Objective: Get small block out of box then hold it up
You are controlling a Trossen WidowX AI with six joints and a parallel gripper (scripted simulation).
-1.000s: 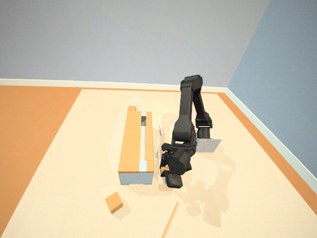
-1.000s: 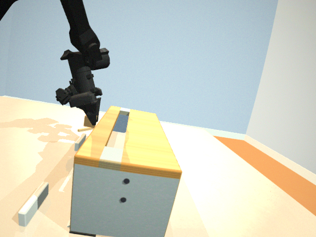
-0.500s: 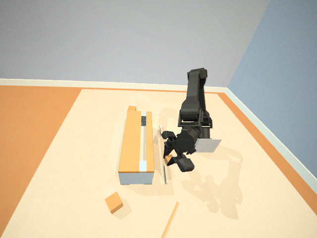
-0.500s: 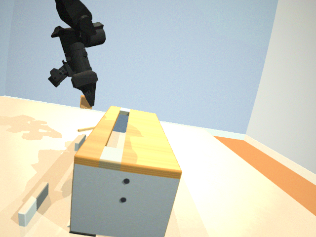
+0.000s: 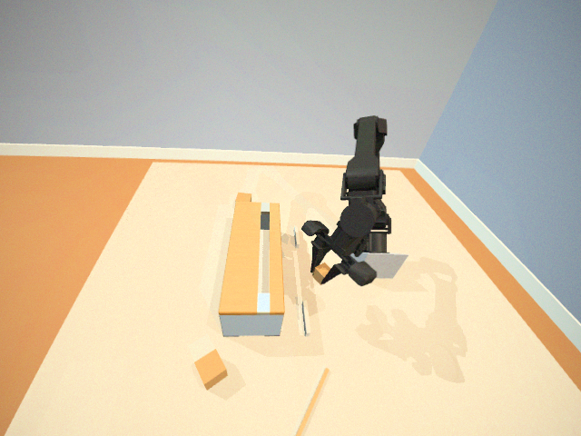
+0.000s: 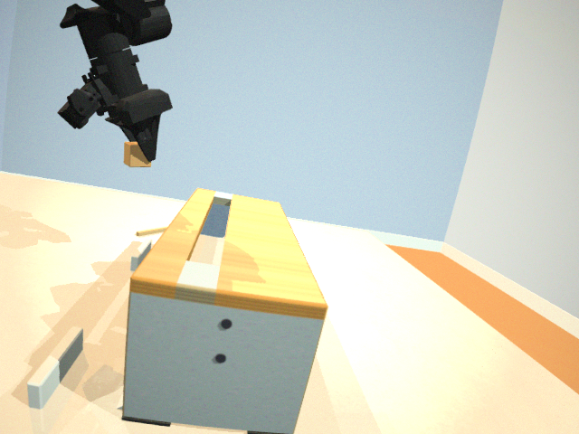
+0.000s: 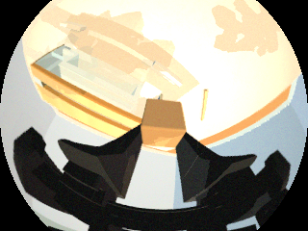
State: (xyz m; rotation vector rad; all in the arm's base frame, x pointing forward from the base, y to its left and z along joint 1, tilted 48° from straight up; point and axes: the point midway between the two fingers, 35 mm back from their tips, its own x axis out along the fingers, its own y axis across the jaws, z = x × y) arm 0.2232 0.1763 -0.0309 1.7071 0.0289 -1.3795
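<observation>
Right now the orange block is 10 mm behind my gripper tip and 10 mm to the right of it. Round my gripper tip: long box (100 mm ahead, 140 mm to the right, 110 mm below); then thin orange stick (20 mm ahead, 210 mm to the left, 170 mm below).
</observation>
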